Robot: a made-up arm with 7 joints. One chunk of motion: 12 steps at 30 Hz.
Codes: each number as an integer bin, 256 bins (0 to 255) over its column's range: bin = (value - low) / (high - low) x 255, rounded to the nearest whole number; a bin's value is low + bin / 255 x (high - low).
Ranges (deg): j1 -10..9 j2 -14..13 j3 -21..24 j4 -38..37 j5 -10..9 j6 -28..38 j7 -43..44
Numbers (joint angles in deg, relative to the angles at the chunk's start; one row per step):
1: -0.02 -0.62 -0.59 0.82 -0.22 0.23 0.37
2: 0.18 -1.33 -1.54 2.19 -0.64 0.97 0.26
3: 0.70 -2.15 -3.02 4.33 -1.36 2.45 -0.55
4: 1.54 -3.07 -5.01 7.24 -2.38 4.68 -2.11
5: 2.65 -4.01 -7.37 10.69 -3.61 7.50 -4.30
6: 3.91 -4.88 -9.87 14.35 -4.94 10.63 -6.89
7: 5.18 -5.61 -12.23 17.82 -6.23 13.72 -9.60
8: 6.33 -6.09 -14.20 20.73 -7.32 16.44 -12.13
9: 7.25 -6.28 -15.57 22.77 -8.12 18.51 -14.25
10: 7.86 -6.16 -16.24 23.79 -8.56 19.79 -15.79
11: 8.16 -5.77 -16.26 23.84 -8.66 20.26 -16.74
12: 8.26 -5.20 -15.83 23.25 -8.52 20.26 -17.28
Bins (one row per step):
1: 134 126 116 132 131 109 127
2: 137 120 110 137 126 112 127
3: 144 112 102 144 116 118 124
4: 155 103 91 154 102 126 120
5: 170 94 77 166 86 137 113
6: 187 86 63 178 68 149 106
7: 204 79 50 190 51 161 98
8: 219 75 39 200 36 172 90
9: 232 73 31 207 25 180 84
10: 240 74 27 210 19 185 80
11: 244 78 27 210 18 186 77
12: 245 83 29 208 20 186 75

